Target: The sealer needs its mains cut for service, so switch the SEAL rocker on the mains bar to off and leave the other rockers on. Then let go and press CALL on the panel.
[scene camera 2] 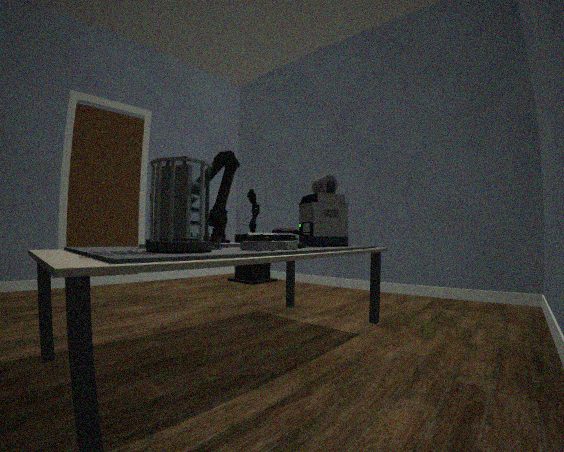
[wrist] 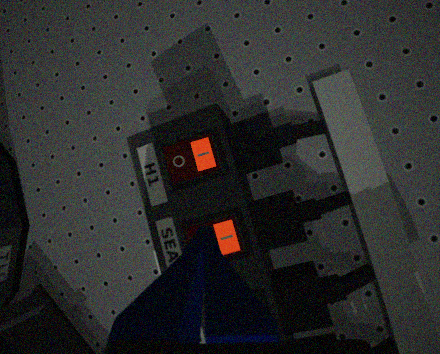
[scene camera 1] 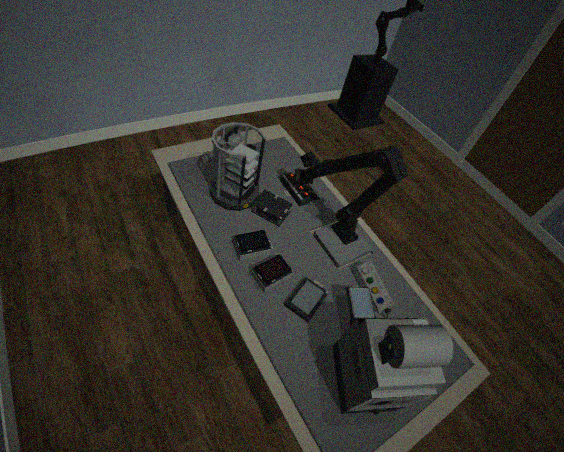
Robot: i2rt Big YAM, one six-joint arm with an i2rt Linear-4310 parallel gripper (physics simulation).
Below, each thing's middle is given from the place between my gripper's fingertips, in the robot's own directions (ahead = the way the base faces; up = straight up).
Labels:
I see the cylindrical wire rack [scene camera 2: 179, 210] 31 cm ahead of my hand, 8 cm to the right of it and 13 cm above it.

